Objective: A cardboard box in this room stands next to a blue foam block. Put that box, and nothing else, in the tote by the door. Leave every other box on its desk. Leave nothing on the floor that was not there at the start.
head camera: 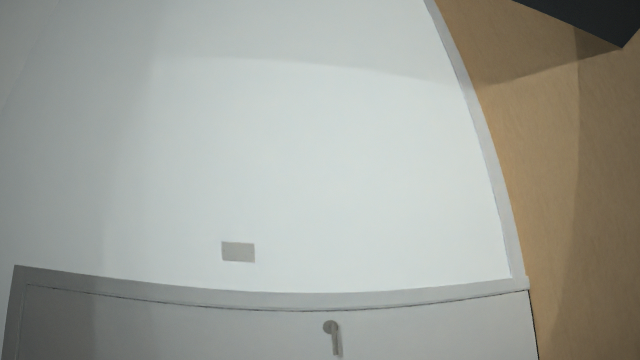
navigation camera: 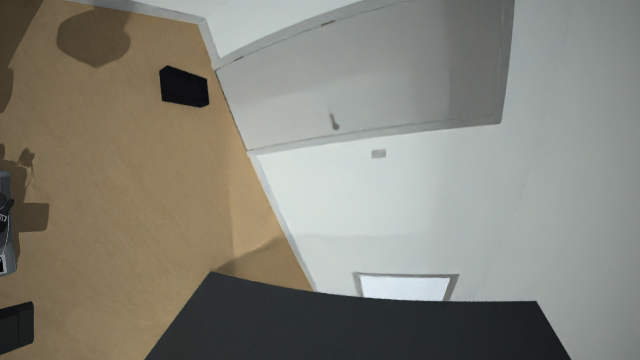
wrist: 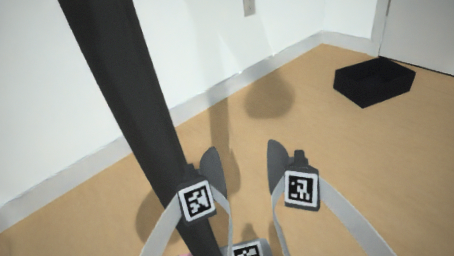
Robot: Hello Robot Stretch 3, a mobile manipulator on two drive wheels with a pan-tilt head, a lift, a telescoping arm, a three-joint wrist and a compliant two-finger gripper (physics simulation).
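Places are measured from the robot's base along level axes (x ahead, y left, z up), in centimetres.
Pixels of known places: gripper, between the fingertips: (wrist: 243,162).
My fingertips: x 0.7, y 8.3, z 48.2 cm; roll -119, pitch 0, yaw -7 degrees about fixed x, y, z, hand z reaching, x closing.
Observation:
Behind a point stands the place of what it marks.
The black tote (navigation camera: 184,89) {x 78.0, y 79.8, z 0.4 cm} (wrist: 375,82) {x 82.2, y 82.6, z 0.3 cm} stands on the floor close to the door (head camera: 225,332) {x 138.9, y 50.5, z 127.5 cm} (navigation camera: 380,75) {x 124.6, y 74.5, z 130.1 cm} (wrist: 425,30) {x 114.7, y 91.1, z 20.3 cm}, near the room corner. Its inside is dark, and no box can be made out in it. My gripper (wrist: 243,162) {x 0.7, y 8.3, z 48.2 cm} is open, with nothing between its fingers, above the floor. In the wrist view the tote is beyond the fingers, to the upper right. No cardboard box and no blue foam block show in these views.
A dark panel (head camera: 585,20) {x 88.0, y -56.3, z 26.4 cm} (navigation camera: 360,330) {x 77.6, y -62.6, z 112.2 cm} stands by the wall, at the bottom of the navigation view. A black object (navigation camera: 17,327) and part of the robot (navigation camera: 6,225) {x 3.7, y -0.8, z 17.5 cm} show at that view's left edge. A dark pole (wrist: 125,90) crosses the wrist view.

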